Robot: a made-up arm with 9 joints. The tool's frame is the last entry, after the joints. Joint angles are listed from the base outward.
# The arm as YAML. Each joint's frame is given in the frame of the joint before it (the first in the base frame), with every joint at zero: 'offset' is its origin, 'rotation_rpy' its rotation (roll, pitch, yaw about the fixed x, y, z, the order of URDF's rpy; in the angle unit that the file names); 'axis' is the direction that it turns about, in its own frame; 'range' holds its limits. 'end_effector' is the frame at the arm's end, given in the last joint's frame.
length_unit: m
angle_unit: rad
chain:
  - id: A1
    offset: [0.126, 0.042, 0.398]
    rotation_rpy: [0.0, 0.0, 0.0]
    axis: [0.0, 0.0, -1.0]
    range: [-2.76, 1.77]
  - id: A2
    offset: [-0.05, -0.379, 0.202]
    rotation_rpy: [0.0, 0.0, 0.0]
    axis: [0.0, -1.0, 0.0]
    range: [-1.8, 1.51]
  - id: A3
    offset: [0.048, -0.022, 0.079]
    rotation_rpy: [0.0, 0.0, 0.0]
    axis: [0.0, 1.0, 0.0]
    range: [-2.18, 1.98]
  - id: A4
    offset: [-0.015, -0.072, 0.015]
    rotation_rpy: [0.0, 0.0, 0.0]
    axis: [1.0, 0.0, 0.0]
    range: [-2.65, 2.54]
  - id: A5
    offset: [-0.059, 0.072, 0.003]
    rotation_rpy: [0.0, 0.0, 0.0]
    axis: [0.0, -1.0, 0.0]
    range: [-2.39, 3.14]
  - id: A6
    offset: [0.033, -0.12, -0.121]
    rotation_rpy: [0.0, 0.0, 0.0]
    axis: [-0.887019, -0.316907, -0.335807]
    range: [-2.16, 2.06]
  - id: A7
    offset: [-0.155, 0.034, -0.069]
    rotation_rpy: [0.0, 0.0, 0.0]
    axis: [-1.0, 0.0, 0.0]
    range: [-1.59, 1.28]
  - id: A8
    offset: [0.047, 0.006, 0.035]
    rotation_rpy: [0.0, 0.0, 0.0]
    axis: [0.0, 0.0, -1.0]
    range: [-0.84, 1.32]
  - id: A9
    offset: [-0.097, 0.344, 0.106]
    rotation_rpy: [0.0, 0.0, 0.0]
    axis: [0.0, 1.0, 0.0]
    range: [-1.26, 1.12]
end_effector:
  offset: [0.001, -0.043, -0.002]
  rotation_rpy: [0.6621, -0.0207, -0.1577]
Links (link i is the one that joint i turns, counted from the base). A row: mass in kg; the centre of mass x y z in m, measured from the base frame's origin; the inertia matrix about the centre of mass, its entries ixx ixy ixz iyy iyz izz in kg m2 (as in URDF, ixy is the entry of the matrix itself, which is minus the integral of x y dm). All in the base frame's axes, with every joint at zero. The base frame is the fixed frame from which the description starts. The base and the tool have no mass.
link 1: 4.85; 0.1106 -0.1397 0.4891; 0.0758 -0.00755 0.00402 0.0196 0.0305 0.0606
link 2: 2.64; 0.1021 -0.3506 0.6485; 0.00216 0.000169 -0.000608 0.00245 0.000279 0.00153
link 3: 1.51; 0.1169 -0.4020 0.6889; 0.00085 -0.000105 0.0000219 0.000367 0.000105 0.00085
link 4: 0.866; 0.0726 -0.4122 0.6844; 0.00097 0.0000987 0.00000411 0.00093 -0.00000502 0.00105
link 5: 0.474; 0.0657 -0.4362 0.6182; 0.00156 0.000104 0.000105 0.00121 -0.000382 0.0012
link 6: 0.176; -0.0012 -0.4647 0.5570; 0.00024 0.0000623 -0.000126 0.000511 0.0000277 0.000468
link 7: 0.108; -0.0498 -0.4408 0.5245; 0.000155 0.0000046 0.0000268 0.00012 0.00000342 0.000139
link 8: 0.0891; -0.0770 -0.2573 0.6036; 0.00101 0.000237 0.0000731 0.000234 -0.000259 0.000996
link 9: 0.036; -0.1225 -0.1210 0.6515; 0.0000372 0 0 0.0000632 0.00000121 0.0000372
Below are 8 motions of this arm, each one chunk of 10 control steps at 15 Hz.
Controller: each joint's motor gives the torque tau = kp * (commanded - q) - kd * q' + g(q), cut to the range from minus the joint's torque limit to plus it. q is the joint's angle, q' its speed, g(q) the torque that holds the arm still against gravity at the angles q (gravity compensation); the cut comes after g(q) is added. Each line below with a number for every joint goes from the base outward.
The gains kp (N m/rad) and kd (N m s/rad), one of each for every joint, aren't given. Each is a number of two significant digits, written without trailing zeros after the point. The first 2 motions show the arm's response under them.
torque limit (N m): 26 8.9 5.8 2.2 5.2 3.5 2.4 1.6 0.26
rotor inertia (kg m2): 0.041 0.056 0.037 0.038 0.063 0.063 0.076 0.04 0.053
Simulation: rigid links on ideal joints. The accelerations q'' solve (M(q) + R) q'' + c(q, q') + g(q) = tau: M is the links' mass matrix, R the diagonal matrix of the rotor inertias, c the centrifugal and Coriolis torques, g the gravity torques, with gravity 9.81 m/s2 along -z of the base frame. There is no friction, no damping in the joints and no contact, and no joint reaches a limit. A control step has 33 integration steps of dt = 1/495 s. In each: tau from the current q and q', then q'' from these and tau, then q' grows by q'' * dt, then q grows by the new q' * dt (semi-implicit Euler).
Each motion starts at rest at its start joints. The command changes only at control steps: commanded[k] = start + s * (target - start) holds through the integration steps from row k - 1 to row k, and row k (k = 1, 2, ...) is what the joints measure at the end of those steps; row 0 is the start. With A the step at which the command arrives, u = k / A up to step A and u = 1 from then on. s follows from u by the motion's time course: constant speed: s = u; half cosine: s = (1 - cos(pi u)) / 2; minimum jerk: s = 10 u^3 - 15 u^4 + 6 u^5; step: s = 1 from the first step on.
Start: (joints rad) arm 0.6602 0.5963 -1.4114 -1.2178 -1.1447 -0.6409 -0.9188 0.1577 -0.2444
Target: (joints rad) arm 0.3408 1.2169 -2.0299 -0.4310 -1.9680 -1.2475 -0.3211 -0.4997 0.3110
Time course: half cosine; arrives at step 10
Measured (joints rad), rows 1 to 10:
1: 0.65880 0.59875 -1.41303 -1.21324 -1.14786 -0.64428 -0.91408 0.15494 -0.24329
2: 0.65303 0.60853 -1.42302 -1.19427 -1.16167 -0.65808 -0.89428 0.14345 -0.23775
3: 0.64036 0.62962 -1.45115 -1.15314 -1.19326 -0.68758 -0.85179 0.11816 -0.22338
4: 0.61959 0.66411 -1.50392 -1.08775 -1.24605 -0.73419 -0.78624 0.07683 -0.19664
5: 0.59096 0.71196 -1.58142 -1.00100 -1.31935 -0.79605 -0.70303 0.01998 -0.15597
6: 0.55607 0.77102 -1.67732 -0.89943 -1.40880 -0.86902 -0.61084 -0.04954 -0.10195
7: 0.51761 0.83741 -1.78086 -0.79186 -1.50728 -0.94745 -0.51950 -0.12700 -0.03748
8: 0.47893 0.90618 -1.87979 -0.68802 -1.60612 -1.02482 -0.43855 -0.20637 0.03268
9: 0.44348 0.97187 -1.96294 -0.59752 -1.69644 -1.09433 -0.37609 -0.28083 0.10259
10: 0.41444 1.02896 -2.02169 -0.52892 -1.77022 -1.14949 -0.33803 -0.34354 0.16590
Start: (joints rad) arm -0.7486 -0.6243 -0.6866 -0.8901 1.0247 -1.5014 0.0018 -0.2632 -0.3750
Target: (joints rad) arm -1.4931 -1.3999 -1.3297 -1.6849 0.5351 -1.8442 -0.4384 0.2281 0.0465
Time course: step
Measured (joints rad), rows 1 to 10:
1: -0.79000 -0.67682 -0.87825 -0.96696 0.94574 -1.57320 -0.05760 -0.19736 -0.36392
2: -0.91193 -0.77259 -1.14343 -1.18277 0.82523 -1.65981 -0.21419 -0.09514 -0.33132
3: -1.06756 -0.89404 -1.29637 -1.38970 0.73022 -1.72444 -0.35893 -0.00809 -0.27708
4: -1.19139 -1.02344 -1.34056 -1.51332 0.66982 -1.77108 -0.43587 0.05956 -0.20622
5: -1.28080 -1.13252 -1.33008 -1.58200 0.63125 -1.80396 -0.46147 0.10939 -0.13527
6: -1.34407 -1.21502 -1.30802 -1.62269 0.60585 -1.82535 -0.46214 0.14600 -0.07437
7: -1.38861 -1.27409 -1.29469 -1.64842 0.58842 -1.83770 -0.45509 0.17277 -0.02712
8: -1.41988 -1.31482 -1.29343 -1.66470 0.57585 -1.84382 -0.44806 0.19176 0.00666
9: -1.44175 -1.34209 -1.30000 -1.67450 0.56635 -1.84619 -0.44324 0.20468 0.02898
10: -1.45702 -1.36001 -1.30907 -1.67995 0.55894 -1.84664 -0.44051 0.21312 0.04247
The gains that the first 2 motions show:
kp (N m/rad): 210 5.9 8.3 9.2 7.5 13 17 5.6 2.4
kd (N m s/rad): 47 1.6 0.89 1.4 1.7 2.3 1.6 1.3 0.56
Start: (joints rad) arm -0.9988 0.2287 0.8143 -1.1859 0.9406 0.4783 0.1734 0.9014 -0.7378
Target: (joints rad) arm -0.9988 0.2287 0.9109 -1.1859 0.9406 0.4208 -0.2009 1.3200 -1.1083
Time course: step
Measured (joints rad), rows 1 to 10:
1: -0.99896 0.23030 0.83822 -1.19027 0.93793 0.46879 0.11549 0.95894 -0.74921
2: -0.99886 0.23061 0.87462 -1.19151 0.93617 0.45415 -0.03203 1.04865 -0.78265
3: -0.99864 0.22932 0.90232 -1.18843 0.93800 0.44002 -0.15365 1.12450 -0.83737
4: -0.99863 0.22822 0.91473 -1.18523 0.94065 0.43072 -0.20953 1.18235 -0.90259
5: -0.99872 0.22770 0.91647 -1.18368 0.94227 0.42587 -0.22057 1.22418 -0.96396
6: -0.99879 0.22763 0.91429 -1.18353 0.94274 0.42360 -0.21422 1.25335 -1.01471
7: -0.99883 0.22782 0.91200 -1.18401 0.94253 0.42253 -0.20628 1.27344 -1.05300
8: -0.99884 0.22809 0.91074 -1.18458 0.94210 0.42195 -0.20172 1.28734 -1.07972
9: -0.99883 0.22834 0.91034 -1.18503 0.94169 0.42159 -0.20021 1.29704 -1.09693
10: -0.99882 0.22853 0.91037 -1.18532 0.94137 0.42133 -0.20020 1.30386 -1.10701

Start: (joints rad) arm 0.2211 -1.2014 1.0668 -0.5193 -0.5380 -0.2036 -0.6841 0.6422 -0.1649
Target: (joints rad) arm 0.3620 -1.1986 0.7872 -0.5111 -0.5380 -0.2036 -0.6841 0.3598 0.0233
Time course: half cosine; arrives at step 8
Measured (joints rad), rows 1 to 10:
1: 0.22202 -1.20192 1.06496 -0.51939 -0.53847 -0.20367 -0.68412 0.64044 -0.16431
2: 0.22582 -1.20387 1.05602 -0.51960 -0.54001 -0.20390 -0.68419 0.63310 -0.16141
3: 0.23407 -1.20738 1.03445 -0.51974 -0.54236 -0.20424 -0.68429 0.61707 -0.15403
4: 0.24716 -1.21141 0.99837 -0.51949 -0.54467 -0.20459 -0.68438 0.59153 -0.14069
5: 0.26427 -1.21441 0.95046 -0.51863 -0.54604 -0.20481 -0.68444 0.55799 -0.12118
6: 0.28367 -1.21500 0.89691 -0.51711 -0.54586 -0.20479 -0.68446 0.51985 -0.09674
7: 0.30298 -1.21250 0.84579 -0.51508 -0.54398 -0.20449 -0.68440 0.48168 -0.06983
8: 0.31967 -1.20702 0.80524 -0.51281 -0.54064 -0.20391 -0.68424 0.44845 -0.04375
9: 0.33239 -1.19989 0.78024 -0.51083 -0.53685 -0.20322 -0.68403 0.42284 -0.02136
10: 0.34150 -1.19333 0.76977 -0.50960 -0.53390 -0.20267 -0.68384 0.40424 -0.00399

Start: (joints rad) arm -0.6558 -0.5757 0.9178 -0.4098 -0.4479 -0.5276 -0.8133 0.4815 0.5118
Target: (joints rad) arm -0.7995 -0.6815 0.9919 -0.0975 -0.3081 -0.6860 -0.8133 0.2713 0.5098
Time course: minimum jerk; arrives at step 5
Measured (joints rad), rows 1 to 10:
1: -0.65732 -0.57491 0.91808 -0.40528 -0.44665 -0.52950 -0.81312 0.47982 0.51179
2: -0.66595 -0.57177 0.92053 -0.37957 -0.43906 -0.54047 -0.81230 0.46949 0.51173
3: -0.68503 -0.56981 0.92903 -0.32313 -0.42074 -0.56513 -0.81130 0.44410 0.51155
4: -0.71056 -0.57615 0.94517 -0.25067 -0.39449 -0.59813 -0.81123 0.40690 0.51125
5: -0.73449 -0.59382 0.96541 -0.18894 -0.36904 -0.62818 -0.81243 0.36946 0.51091
6: -0.75317 -0.61750 0.98366 -0.14870 -0.35014 -0.64986 -0.81388 0.33992 0.51058
7: -0.76692 -0.64071 0.99629 -0.12563 -0.33778 -0.66402 -0.81459 0.31900 0.51031
8: -0.77684 -0.65993 1.00287 -0.11304 -0.32984 -0.67290 -0.81451 0.30464 0.51011
9: -0.78387 -0.67398 1.00470 -0.10628 -0.32452 -0.67831 -0.81407 0.29479 0.50997
10: -0.78878 -0.68308 1.00359 -0.10263 -0.32065 -0.68154 -0.81364 0.28794 0.50988

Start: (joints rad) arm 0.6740 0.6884 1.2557 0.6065 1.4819 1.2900 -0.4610 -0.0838 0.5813
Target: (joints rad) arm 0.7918 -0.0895 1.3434 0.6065 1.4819 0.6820 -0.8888 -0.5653 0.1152
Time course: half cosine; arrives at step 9
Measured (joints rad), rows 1 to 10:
1: 0.67482 0.68532 1.25574 0.60677 1.48271 1.28629 -0.46458 -0.08581 0.58015
2: 0.67799 0.67247 1.25656 0.60759 1.48529 1.27068 -0.48025 -0.09467 0.57442
3: 0.68445 0.64374 1.25980 0.60872 1.48919 1.23641 -0.51486 -0.11518 0.55972
4: 0.69436 0.59573 1.26705 0.60963 1.49292 1.18155 -0.56887 -0.14988 0.53268
5: 0.70716 0.52836 1.27904 0.60973 1.49498 1.10895 -0.63704 -0.19853 0.49219
6: 0.72175 0.44520 1.29504 0.60865 1.49457 1.02515 -0.71092 -0.25799 0.43968
7: 0.73667 0.35300 1.31277 0.60650 1.49181 0.93882 -0.78115 -0.32258 0.37904
8: 0.75034 0.26062 1.32929 0.60389 1.48740 0.85942 -0.83894 -0.38498 0.31600
9: 0.76134 0.17742 1.34214 0.60154 1.48217 0.79596 -0.87701 -0.43781 0.25716
10: 0.76932 0.10894 1.34993 0.60031 1.47752 0.75213 -0.89415 -0.47723 0.20797

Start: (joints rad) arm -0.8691 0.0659 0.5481 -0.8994 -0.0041 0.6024 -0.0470 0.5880 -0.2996
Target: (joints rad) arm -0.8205 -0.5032 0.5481 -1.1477 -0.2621 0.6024 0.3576 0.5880 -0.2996
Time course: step
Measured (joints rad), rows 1 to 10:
1: -0.85694 0.00024 0.52863 -0.93995 -0.03287 0.59790 0.02061 0.59518 -0.29951
2: -0.84557 -0.09501 0.51814 -1.00475 -0.08703 0.59548 0.18255 0.59848 -0.29937
3: -0.83821 -0.18428 0.52371 -1.06348 -0.13858 0.60017 0.31154 0.59547 -0.29935
4: -0.83346 -0.26165 0.53834 -1.10742 -0.18026 0.60534 0.37087 0.59051 -0.29944
5: -0.83039 -0.32614 0.55350 -1.13449 -0.21122 0.60762 0.38268 0.58630 -0.29957
6: -0.82833 -0.37788 0.56350 -1.14787 -0.23255 0.60728 0.37525 0.58361 -0.29968
7: -0.82684 -0.41758 0.56702 -1.15273 -0.24622 0.60577 0.36547 0.58232 -0.29975
8: -0.82565 -0.44655 0.56563 -1.15335 -0.25437 0.60424 0.35931 0.58208 -0.29978
9: -0.82464 -0.46666 0.56173 -1.15239 -0.25885 0.60316 0.35687 0.58253 -0.29977
10: -0.82377 -0.47998 0.55733 -1.15111 -0.26107 0.60258 0.35653 0.58332 -0.29975

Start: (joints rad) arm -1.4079 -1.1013 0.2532 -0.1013 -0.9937 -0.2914 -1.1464 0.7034 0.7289
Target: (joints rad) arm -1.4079 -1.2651 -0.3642 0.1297 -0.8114 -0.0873 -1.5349 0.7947 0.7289
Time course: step
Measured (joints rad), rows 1 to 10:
1: -1.41147 -1.13867 0.11951 -0.04682 -0.98373 -0.24505 -1.21188 0.71789 0.72888
2: -1.41229 -1.18239 -0.09721 0.02039 -0.95193 -0.18895 -1.36646 0.73585 0.72883
3: -1.40999 -1.20291 -0.27282 0.06713 -0.91041 -0.15163 -1.48901 0.75074 0.72880
4: -1.40744 -1.20917 -0.37705 0.09627 -0.87171 -0.12809 -1.54473 0.76331 0.72882
5: -1.40601 -1.21206 -0.41876 0.11308 -0.84251 -0.11285 -1.55552 0.77301 0.72886
6: -1.40567 -1.21649 -0.42039 0.12185 -0.82426 -0.10288 -1.54870 0.77963 0.72890
7: -1.40593 -1.22331 -0.40401 0.12600 -0.81511 -0.09656 -1.54021 0.78395 0.72892
8: -1.40643 -1.23160 -0.38480 0.12786 -0.81188 -0.09279 -1.53528 0.78691 0.72893
9: -1.40693 -1.24000 -0.37020 0.12869 -0.81166 -0.09066 -1.53369 0.78907 0.72892
10: -1.40734 -1.24742 -0.36197 0.12909 -0.81241 -0.08948 -1.53379 0.79071 0.72892

